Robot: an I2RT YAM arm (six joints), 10 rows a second.
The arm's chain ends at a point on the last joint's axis. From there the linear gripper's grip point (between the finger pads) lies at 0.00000 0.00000 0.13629 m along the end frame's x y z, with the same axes.
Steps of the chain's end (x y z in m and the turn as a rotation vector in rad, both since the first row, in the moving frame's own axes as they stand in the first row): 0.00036 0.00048 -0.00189 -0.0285 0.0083 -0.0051; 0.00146 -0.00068 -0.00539 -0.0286 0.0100 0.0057; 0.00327 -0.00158 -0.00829 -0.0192 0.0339 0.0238; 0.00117 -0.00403 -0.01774 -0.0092 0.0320 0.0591; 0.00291 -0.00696 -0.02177 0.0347 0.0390 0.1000; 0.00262 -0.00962 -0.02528 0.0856 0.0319 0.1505; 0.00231 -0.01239 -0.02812 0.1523 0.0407 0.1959; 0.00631 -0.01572 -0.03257 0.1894 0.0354 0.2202; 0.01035 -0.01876 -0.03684 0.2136 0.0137 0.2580; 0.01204 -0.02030 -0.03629 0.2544 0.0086 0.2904; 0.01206 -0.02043 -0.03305 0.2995 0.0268 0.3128
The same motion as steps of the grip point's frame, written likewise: 0.00150 0.00436 -0.00195 -0.0285 0.0083 -0.0051; 0.00281 0.00322 -0.00545 -0.0286 0.0100 0.0057; 0.00786 0.00109 -0.00839 -0.0192 0.0339 0.0238; 0.00549 -0.00265 -0.01782 -0.0092 0.0320 0.0591; 0.00845 -0.01141 -0.02196 0.0347 0.0390 0.1000; 0.00782 -0.02090 -0.02585 0.0856 0.0319 0.1505; 0.00982 -0.03239 -0.02980 0.1523 0.0407 0.1959; 0.01389 -0.04064 -0.03508 0.1894 0.0354 0.2202; 0.01590 -0.04709 -0.03993 0.2136 0.0137 0.2580; 0.01816 -0.05395 -0.04065 0.2544 0.0086 0.2904; 0.02188 -0.05942 -0.03912 0.2995 0.0268 0.3128
